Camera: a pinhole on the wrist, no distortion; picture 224 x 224 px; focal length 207.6 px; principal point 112.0 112.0 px. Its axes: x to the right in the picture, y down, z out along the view. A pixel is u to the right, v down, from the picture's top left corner.
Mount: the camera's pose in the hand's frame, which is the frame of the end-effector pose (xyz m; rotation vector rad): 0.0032 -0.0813 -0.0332 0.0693 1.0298 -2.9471
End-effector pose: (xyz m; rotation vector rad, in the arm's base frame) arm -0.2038 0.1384 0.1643 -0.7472 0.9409 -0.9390
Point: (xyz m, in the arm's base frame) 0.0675 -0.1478 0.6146
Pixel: 33 112
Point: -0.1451 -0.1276 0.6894
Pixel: 73 194
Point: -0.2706 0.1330 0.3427
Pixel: outside the picture
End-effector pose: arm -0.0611 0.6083 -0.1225 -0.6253 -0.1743 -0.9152
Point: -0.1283 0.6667 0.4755
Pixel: 44 46
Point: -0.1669 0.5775 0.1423
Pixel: 55 85
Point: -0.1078 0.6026 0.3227
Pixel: 23 49
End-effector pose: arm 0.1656 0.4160 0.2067 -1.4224 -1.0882 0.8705
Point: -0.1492 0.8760 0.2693
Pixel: outside the picture
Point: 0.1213 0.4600 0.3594
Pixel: 35 151
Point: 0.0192 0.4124 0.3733
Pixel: 153 101
